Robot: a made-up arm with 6 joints. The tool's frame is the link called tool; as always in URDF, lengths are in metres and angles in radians. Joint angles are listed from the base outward. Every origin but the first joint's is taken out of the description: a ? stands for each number. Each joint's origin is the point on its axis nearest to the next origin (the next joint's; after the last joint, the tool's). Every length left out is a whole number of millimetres.
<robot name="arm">
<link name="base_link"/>
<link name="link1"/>
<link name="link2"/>
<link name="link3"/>
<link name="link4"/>
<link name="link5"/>
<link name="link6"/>
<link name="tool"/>
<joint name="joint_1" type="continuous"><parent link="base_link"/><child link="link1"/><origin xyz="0.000 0.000 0.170" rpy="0.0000 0.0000 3.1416"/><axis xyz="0 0 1"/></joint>
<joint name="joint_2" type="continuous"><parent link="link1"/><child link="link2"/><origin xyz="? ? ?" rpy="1.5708 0.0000 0.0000"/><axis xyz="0 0 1"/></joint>
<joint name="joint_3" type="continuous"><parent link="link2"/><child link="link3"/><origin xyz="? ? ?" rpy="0.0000 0.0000 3.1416"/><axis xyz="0 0 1"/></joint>
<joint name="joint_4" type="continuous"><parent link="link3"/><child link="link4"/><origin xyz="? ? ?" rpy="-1.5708 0.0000 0.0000"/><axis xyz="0 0 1"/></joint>
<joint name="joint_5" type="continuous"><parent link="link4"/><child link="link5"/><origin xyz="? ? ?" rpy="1.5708 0.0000 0.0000"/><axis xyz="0 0 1"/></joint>
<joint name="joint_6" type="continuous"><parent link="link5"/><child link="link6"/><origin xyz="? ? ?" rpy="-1.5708 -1.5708 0.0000"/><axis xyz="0 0 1"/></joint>
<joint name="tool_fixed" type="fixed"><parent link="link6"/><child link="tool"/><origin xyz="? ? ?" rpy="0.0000 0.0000 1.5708"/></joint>
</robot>
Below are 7 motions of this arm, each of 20 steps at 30 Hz.
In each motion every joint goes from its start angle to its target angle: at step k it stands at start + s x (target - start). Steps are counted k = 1, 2, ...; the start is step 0. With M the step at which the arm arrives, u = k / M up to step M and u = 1 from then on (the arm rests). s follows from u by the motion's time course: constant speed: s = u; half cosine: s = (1 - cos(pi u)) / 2; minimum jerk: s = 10 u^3 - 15 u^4 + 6 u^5.
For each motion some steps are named. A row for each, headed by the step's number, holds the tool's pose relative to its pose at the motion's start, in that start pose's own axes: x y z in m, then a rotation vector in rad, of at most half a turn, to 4 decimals.
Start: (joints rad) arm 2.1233 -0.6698 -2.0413 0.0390 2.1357 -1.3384
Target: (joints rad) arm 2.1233 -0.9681 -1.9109 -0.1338 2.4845 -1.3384
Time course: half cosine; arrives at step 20
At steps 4, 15, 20:
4: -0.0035 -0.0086 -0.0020 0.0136 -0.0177 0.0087
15: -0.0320 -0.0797 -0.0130 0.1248 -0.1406 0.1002
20: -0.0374 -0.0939 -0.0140 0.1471 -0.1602 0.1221

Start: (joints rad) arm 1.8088 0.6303 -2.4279 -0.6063 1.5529 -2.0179
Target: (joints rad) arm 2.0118 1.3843 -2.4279 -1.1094 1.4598 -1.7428
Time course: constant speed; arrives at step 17
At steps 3, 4, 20:
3: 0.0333 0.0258 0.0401 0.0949 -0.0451 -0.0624
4: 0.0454 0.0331 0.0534 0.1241 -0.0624 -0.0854
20: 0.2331 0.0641 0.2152 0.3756 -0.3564 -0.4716

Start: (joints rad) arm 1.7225 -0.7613 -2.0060 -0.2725 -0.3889 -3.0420
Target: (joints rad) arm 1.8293 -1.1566 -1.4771 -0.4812 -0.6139 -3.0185
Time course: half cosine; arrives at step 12
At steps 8, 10, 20:
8: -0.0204 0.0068 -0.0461 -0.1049 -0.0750 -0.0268
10: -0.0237 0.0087 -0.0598 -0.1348 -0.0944 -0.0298
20: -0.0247 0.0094 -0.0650 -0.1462 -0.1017 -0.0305

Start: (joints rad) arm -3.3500 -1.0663 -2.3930 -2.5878 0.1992 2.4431
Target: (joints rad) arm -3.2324 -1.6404 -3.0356 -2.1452 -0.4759 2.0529
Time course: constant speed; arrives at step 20
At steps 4, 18, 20:
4: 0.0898 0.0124 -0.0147 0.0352 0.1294 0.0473
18: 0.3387 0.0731 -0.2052 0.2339 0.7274 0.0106
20: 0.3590 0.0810 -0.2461 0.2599 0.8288 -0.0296

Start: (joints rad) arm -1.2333 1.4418 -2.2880 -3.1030 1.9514 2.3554
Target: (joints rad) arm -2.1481 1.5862 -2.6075 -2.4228 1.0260 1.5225
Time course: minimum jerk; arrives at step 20
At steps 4, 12, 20:
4: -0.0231 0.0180 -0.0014 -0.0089 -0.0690 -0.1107
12: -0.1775 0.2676 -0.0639 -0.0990 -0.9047 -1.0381
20: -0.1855 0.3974 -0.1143 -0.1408 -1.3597 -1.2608

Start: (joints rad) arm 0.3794 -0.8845 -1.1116 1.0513 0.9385 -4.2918
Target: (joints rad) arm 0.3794 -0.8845 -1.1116 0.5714 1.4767 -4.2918
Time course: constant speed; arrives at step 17
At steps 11, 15, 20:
11: 0.0288 0.0197 0.0147 -0.2010 0.3965 -0.1380
15: 0.0428 0.0252 0.0153 -0.2659 0.5511 -0.1644
20: 0.0501 0.0275 0.0146 -0.2964 0.6299 -0.1725

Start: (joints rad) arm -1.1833 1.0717 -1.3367 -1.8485 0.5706 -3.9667
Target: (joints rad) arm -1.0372 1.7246 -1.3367 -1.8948 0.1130 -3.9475
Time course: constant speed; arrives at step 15
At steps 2, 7, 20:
2: -0.0376 -0.0006 0.0041 0.0262 -0.1030 -0.0615
7: -0.1296 0.0111 0.0035 0.0738 -0.3695 -0.2016
20: -0.2577 0.0644 -0.0257 0.0900 -0.8162 -0.3797

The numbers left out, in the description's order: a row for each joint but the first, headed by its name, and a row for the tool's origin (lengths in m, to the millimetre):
joint_2: 0.000 0.000 0.000
joint_3: -0.033 0.174 0.000
joint_4: 0.053 0.235 0.000
joint_5: 0.000 0.000 0.000
joint_6: 0.064 0.081 0.000
tool: 0.000 0.000 0.000

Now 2 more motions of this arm.
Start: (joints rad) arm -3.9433 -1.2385 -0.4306 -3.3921 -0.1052 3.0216
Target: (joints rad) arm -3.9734 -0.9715 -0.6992 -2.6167 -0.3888 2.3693
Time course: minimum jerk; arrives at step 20
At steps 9, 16, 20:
9: 0.0127 -0.0178 0.0022 0.0661 -0.1011 0.0472
16: 0.0428 -0.0420 0.0056 0.2306 -0.1644 0.1054
20: 0.0469 -0.0443 0.0061 0.2520 -0.1647 0.1114

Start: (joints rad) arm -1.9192 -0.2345 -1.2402 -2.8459 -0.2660 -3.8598
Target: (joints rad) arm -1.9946 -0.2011 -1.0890 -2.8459 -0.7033 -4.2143
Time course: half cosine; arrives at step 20
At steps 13, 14, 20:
13: -0.0536 -0.0162 -0.0187 0.2701 -0.3452 -0.2077
14: -0.0578 -0.0175 -0.0212 0.3000 -0.3729 -0.2243
20: -0.0697 -0.0212 -0.0295 0.3972 -0.4533 -0.2722

